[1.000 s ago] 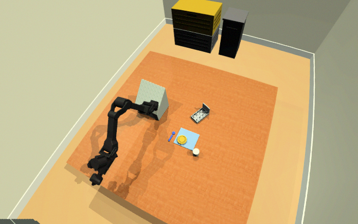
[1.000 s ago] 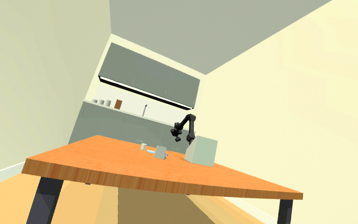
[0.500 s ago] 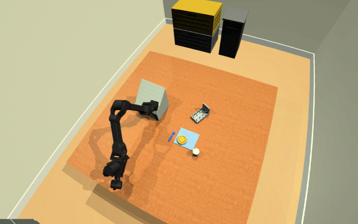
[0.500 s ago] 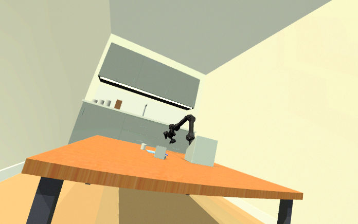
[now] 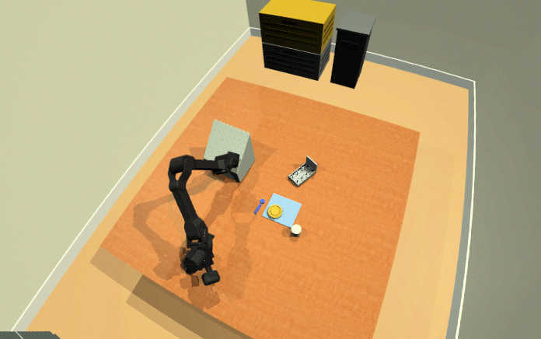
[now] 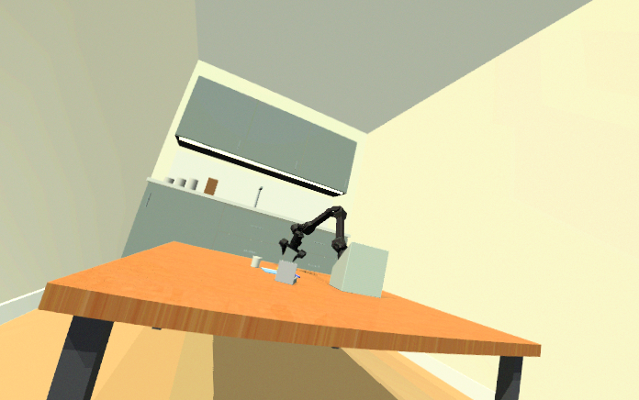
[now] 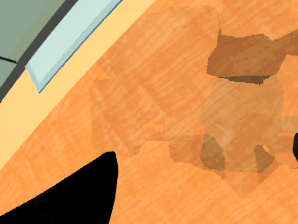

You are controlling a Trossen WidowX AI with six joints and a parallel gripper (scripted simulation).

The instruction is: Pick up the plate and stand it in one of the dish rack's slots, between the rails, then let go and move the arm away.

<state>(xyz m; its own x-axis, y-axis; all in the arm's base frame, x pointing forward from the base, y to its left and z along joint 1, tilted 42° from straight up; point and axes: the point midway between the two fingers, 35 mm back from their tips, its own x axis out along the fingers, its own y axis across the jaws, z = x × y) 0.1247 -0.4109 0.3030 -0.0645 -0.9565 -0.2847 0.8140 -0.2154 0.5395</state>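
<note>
My gripper tip is 140 mm short of the yellow plate, 400 mm to the right of it and 50 mm above it. From my gripper tip the other things lie so: light blue mat: 170 mm ahead, 420 mm to the left, 60 mm below; then blue spoon: 60 mm ahead, 400 mm to the left, 60 mm below; then white cup: 270 mm ahead, 340 mm to the left, 40 mm below.
</note>
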